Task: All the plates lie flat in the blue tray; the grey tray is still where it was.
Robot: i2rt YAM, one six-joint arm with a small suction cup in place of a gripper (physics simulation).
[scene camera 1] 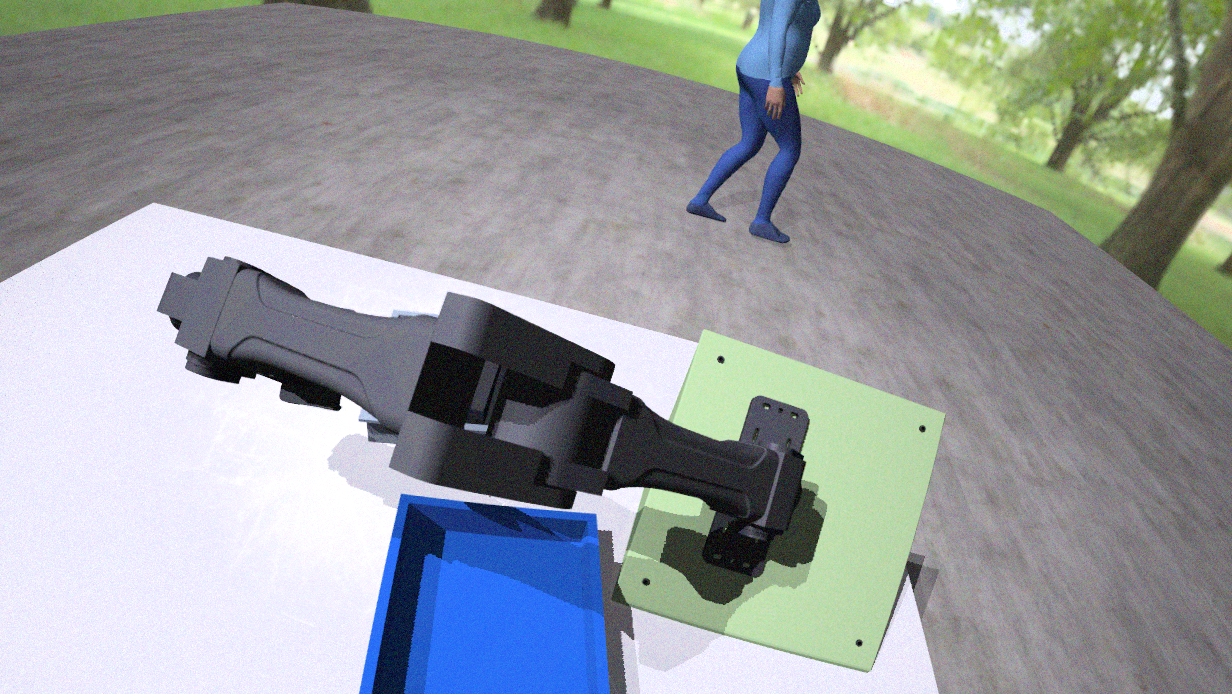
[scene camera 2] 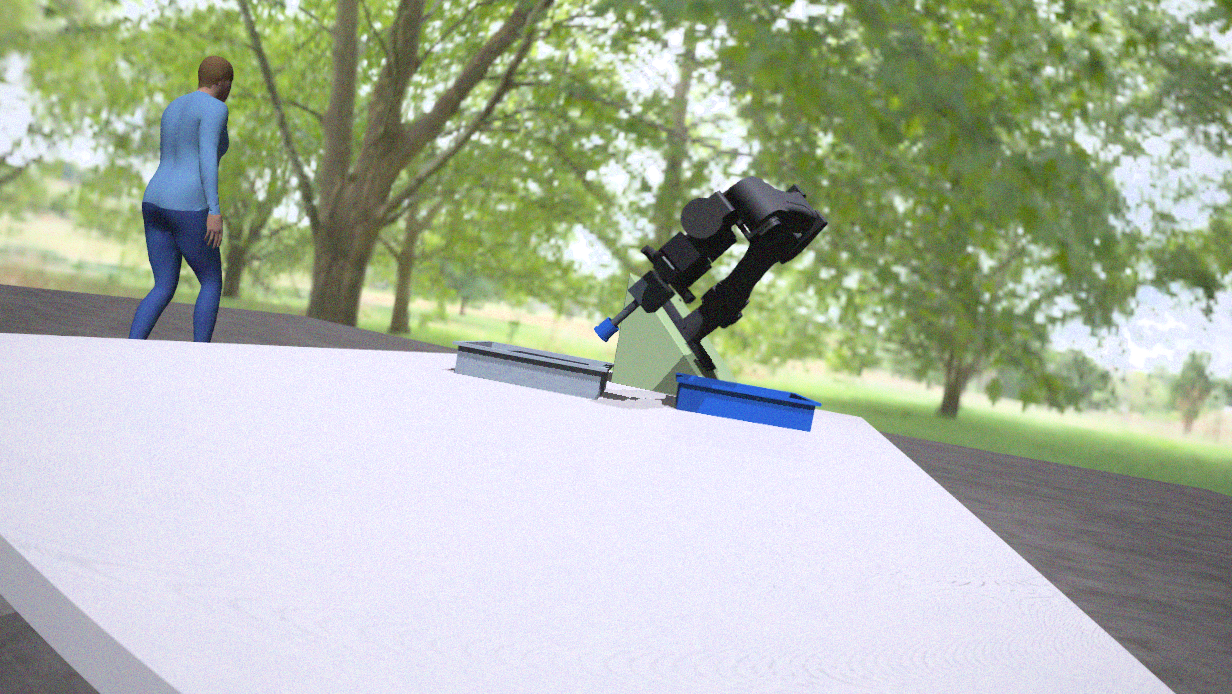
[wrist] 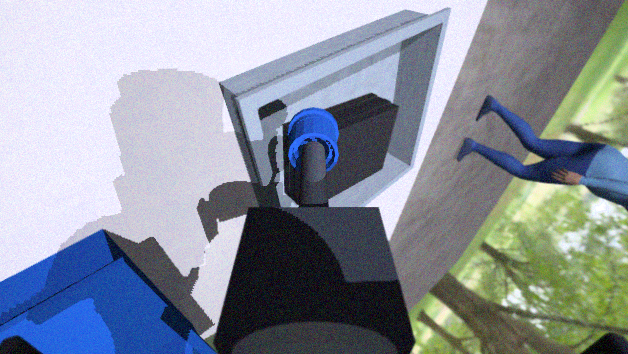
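My suction cup, seen in scene camera 1 and in the wrist view, carries nothing. The cup is 17 cm from the middle of a grey tray. A blue tray rests on the table.
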